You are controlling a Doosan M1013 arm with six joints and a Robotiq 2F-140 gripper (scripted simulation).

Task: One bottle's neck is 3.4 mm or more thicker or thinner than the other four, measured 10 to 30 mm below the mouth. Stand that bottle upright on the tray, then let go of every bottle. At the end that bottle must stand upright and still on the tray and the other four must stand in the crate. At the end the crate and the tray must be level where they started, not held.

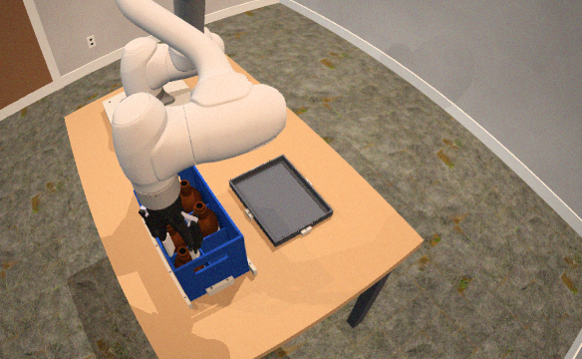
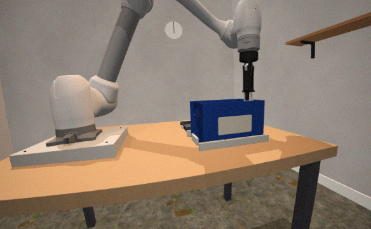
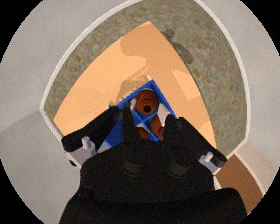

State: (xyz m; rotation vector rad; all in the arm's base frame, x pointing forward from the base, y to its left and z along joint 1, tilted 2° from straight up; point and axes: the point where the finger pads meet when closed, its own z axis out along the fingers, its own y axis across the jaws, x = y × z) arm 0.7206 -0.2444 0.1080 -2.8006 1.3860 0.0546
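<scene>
Right now my hand is 90 mm past the bottle, 10 mm to the right of it and 90 mm above it. Round my hand: blue crate: 80 mm behind, 60 mm to the left, 90 mm below; dark tray: 60 mm behind, 340 mm to the left, 160 mm below.
</scene>
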